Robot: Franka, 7 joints.
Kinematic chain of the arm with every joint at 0, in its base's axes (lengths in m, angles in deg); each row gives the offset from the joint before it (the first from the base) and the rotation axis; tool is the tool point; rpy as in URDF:
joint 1: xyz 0 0 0.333 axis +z
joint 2: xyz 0 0 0 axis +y
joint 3: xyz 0 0 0.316 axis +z
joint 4: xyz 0.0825 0 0 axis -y
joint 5: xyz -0.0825 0 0.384 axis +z
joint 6: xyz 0 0 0 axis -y
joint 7: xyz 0.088 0 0 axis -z
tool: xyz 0 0 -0.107 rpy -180 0 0
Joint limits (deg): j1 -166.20..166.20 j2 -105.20..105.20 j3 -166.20..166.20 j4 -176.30..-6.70 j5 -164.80..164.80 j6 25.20..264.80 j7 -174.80..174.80
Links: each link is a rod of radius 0.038 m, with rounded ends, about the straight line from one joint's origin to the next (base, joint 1, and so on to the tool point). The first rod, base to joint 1, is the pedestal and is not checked.
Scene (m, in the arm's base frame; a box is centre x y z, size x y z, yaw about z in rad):
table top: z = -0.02
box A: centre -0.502 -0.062 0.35 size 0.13 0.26 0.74 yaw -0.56
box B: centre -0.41 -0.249 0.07 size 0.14 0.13 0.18 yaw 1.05
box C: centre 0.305 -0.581 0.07 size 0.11 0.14 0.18 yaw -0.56
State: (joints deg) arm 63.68 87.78 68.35 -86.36 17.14 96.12 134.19
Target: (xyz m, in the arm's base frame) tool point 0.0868 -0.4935 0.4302
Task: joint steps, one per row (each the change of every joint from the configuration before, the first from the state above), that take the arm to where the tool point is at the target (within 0.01 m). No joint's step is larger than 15 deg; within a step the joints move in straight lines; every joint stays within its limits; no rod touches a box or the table.
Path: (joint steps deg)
1: 7.66 -0.56 14.23 -3.51 0.28 -0.59 2.78
2: 7.65 -0.57 14.24 -3.50 0.29 -0.58 2.77
3: 7.66 -0.56 14.23 -3.51 0.28 -0.59 2.78
4: 7.65 -0.57 14.24 -3.51 0.29 -0.58 2.78
5: 7.66 -0.56 14.23 -3.50 0.28 -0.59 2.77
6: 7.65 -0.57 14.24 -3.51 0.28 -0.58 2.78
7: 4.68 -13.29 -2.57 -2.30 1.24 1.46 -2.78
8: 4.68 -13.29 -2.56 -2.31 1.23 1.47 -2.77
9: 4.68 -13.29 -2.57 -2.30 1.24 1.46 -2.78
10: 4.68 -13.29 -2.56 -2.31 1.23 1.47 -2.78
11: 4.67 -13.29 -2.57 -2.30 1.24 1.46 -2.77
12: 4.68 -13.29 -2.57 -2.30 1.23 1.47 -2.78

